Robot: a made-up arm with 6 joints.
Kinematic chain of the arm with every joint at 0, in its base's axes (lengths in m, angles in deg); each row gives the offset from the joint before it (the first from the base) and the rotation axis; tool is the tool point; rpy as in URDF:
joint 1: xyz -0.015 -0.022 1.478 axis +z
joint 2: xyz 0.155 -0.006 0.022 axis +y
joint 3: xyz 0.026 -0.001 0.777 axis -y
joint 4: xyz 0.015 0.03 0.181 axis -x
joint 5: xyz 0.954 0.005 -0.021 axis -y
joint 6: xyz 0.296 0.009 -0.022 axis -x
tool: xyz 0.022 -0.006 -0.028 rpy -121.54 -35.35 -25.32
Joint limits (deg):
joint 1: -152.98..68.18
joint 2: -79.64..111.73
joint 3: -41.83..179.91
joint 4: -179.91..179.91
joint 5: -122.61..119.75
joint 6: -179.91..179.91
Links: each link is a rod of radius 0.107 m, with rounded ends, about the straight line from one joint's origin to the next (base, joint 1, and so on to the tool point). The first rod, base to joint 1, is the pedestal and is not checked.
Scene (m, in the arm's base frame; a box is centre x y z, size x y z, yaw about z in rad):
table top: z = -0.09
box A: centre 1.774 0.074 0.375 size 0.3 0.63 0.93 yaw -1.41
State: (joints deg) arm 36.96 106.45 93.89 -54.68 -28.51 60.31
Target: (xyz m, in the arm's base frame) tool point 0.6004 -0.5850 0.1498
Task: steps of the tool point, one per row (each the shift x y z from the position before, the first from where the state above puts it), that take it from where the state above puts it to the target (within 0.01 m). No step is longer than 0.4 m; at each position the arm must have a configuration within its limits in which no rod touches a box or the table.
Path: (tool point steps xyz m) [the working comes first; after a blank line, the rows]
Joints at the target: -49.21 109.12 23.64 -15.58 -67.08 58.28
Straight joint move there: touches box A.

1: -0.1798 0.0242 -0.3094
2: -0.2239 -0.0440 -0.2694
3: -0.2476 -0.1101 -0.2127
4: -0.2499 -0.1673 -0.1438
5: 0.2027 -0.2489 -0.0080
6: 0.1260 -0.2784 -0.0027
7: 0.0474 -0.2862 0.0019
8: -0.0265 -0.2735 0.0068
9: -0.0908 -0.2430 0.0114
10: -0.1422 -0.1995 0.0158
11: -0.1781 -0.1467 0.0197

